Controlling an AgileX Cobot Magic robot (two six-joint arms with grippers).
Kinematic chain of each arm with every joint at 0, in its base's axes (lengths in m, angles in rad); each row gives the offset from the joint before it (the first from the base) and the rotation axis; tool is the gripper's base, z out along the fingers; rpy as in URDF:
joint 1: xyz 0 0 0.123 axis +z
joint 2: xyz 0 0 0 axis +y
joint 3: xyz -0.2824 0 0.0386 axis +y
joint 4: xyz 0.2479 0 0.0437 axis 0.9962 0 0.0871
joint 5: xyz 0 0 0 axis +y
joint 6: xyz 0.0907 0 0.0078 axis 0.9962 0 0.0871
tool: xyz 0 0 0 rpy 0 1.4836 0
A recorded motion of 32 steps. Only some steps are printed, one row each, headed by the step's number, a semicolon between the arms.
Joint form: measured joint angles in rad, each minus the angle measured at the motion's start. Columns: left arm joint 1, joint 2, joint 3, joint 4, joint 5, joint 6; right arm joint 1, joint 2, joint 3, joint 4, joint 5, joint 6.
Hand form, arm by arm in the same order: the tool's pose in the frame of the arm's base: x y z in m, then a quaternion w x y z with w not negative. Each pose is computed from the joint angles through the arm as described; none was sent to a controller.
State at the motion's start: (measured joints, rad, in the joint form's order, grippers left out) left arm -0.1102 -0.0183 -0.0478 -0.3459 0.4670 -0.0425; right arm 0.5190 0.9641 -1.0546 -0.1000 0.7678 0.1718
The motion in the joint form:
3: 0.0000 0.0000 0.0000 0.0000 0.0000 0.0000; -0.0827 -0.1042 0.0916 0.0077 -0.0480 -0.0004
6: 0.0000 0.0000 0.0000 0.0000 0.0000 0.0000; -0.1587 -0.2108 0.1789 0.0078 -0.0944 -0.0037
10: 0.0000 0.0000 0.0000 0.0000 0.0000 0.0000; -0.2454 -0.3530 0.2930 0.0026 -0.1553 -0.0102
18: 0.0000 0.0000 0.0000 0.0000 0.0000 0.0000; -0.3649 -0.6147 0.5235 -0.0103 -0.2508 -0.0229
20: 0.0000 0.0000 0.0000 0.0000 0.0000 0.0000; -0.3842 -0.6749 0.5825 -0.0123 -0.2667 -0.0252
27: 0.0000 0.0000 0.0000 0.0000 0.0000 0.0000; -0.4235 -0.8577 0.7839 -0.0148 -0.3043 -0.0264
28: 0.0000 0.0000 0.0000 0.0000 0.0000 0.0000; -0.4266 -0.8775 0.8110 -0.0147 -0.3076 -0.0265
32: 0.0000 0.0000 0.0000 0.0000 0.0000 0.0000; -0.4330 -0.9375 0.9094 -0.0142 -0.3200 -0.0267
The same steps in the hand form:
3: 0.0458 -0.0191 0.1906 0.56584 -0.05173 0.79902 -0.19675; 0.1524 0.0649 0.3853 0.48721 -0.12928 0.85701 0.10703
6: 0.0458 -0.0191 0.1906 0.56584 -0.05173 0.79902 -0.19675; 0.1351 0.0453 0.3774 0.51822 -0.09700 0.84438 0.09525
10: 0.0458 -0.0191 0.1906 0.56584 -0.05173 0.79902 -0.19675; 0.1111 0.0259 0.3638 0.55889 -0.06334 0.82323 0.07692
18: 0.0458 -0.0191 0.1906 0.56584 -0.05173 0.79902 -0.19675; 0.0719 0.0061 0.3215 0.61391 -0.02313 0.78791 0.04220
20: 0.0458 -0.0191 0.1906 0.56584 -0.05173 0.79902 -0.19675; 0.0647 0.0038 0.3079 0.62105 -0.01723 0.78277 0.03575
27: 0.0458 -0.0191 0.1906 0.56584 -0.05173 0.79902 -0.19675; 0.0498 0.0001 0.2560 0.62902 -0.00442 0.77702 0.02356
28: 0.0458 -0.0191 0.1906 0.56584 -0.05173 0.79902 -0.19675; 0.0491 -0.0001 0.2484 0.62749 -0.00348 0.77829 0.02254
32: 0.0458 -0.0191 0.1906 0.56584 -0.05173 0.79902 -0.19675; 0.0482 -0.0004 0.2201 0.61737 -0.00203 0.78641 0.02014

